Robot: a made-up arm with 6 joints.
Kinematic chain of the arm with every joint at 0, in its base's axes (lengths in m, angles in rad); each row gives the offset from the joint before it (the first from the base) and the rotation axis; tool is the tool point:
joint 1: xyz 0 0 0.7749 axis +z
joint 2: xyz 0.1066 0 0 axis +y
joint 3: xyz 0 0 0.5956 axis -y
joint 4: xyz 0 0 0.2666 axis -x
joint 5: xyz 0.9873 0 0 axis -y
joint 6: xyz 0.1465 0 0 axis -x
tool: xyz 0 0 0
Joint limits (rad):
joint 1: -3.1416..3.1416
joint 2: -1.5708..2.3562
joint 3: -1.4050..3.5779
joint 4: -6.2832..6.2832
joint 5: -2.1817..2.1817
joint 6: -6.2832..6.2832
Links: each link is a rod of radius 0.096 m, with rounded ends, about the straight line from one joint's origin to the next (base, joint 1, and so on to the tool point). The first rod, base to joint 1, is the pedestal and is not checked.
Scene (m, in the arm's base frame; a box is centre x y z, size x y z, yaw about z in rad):
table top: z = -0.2
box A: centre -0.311 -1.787 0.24 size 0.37 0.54 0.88 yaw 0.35
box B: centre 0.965 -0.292 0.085 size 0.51 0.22 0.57 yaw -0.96
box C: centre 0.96 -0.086 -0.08 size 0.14 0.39 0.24 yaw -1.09
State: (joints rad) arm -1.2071 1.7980 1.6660 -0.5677 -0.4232 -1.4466
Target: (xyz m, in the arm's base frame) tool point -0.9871 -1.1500 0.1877
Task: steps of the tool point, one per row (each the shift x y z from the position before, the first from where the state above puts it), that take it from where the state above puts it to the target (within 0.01 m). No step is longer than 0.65 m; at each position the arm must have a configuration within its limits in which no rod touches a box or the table.
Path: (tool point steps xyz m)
1: -0.1833 0.0614 0.6039
2: -0.2044 0.2866 0.5053
3: -0.1616 0.4596 0.3359
4: -0.1717 -0.3671 -0.2911
5: -0.2669 -0.2233 -0.3800
6: -0.2932 -0.0481 -0.4319
7: -0.2465 0.1220 -0.4440
8: -0.1395 0.2544 -0.4176

